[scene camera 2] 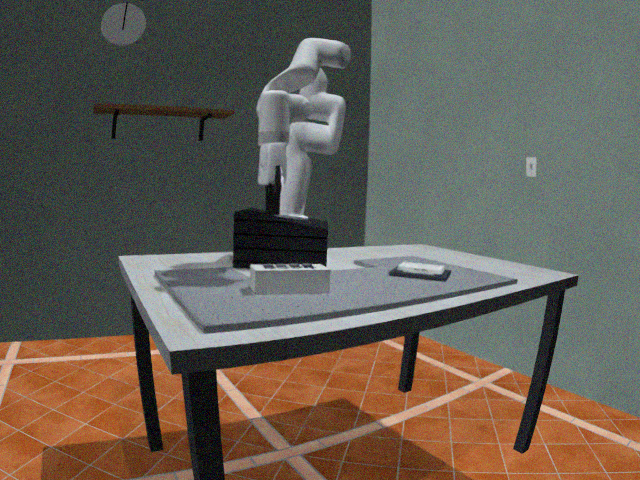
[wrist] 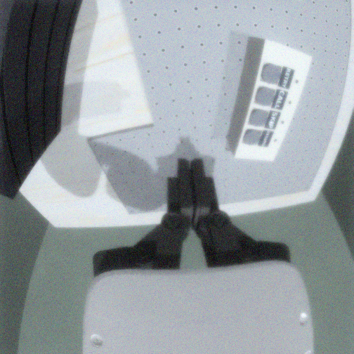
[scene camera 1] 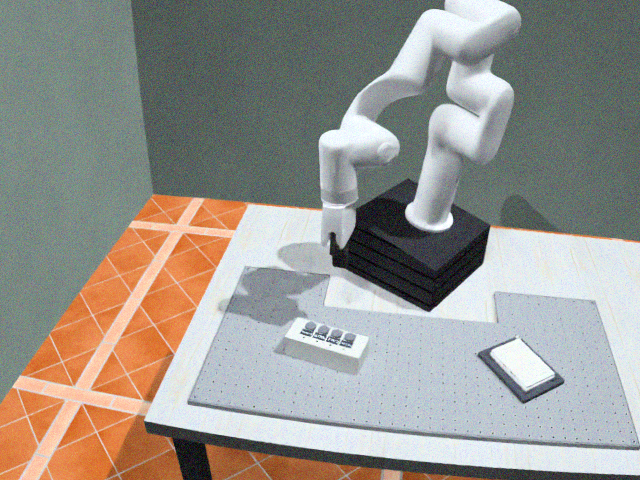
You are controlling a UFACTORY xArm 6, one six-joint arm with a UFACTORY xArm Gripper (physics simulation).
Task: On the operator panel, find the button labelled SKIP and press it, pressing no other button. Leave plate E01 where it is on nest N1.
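Where they show: gripper, fingertip midpoint: [scene camera 2: 272, 214] [scene camera 1: 340, 265]; arm's base, link origin: [scene camera 2: 288, 216] [scene camera 1: 428, 217].
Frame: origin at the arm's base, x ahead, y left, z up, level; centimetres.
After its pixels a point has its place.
Observation:
The operator panel [scene camera 1: 321, 354] @[x 46.7, y -12.1, z -9.9 cm] [scene camera 2: 290, 280] @[x 46.7, y -12.8, z -10.1 cm] [wrist: 296, 95] is a white box with several round grey buttons in a row. The SKIP button [scene camera 1: 323, 330] @[x 41.9, y -13.4, z -7.5 cm] [wrist: 258, 117] lies between CALL and an end button whose label is too blurred to read; RETRY is at the other end. My gripper [scene camera 1: 339, 262] @[x 31.7, y -13.3, z 2.8 cm] [scene camera 2: 272, 210] @[x 31.7, y -13.3, z 2.8 cm] [wrist: 187, 172] is shut and empty, pointing down above the table, behind the panel beside the black base and apart from the buttons. White plate E01 [scene camera 1: 522, 362] @[x 33.8, y 29.6, z -10.6 cm] [scene camera 2: 421, 267] @[x 35.2, y 28.5, z -10.6 cm] lies on dark nest N1 [scene camera 1: 503, 374] @[x 37.3, y 26.1, z -12.0 cm] [scene camera 2: 421, 276] @[x 38.7, y 26.3, z -12.3 cm]; neither shows in the wrist view.
The black stepped base [scene camera 1: 387, 258] @[x 14.7, y -6.7, z -4.8 cm] [scene camera 2: 280, 242] @[x 14.9, y -6.4, z -6.2 cm] [wrist: 30, 90] stands close beside the gripper. A grey perforated mat [scene camera 1: 413, 397] @[x 48.9, y 8.8, z -13.1 cm] [scene camera 2: 361, 297] @[x 52.4, y 1.5, z -13.1 cm] [wrist: 200, 50] lies under panel and nest on the pale table [scene camera 1: 558, 263] @[x -14.2, y 37.3, z -14.4 cm] [scene camera 2: 186, 338] @[x 68.6, y -36.8, z -14.4 cm] [wrist: 112, 65]. A wall shelf [scene camera 2: 162, 110] hangs behind.

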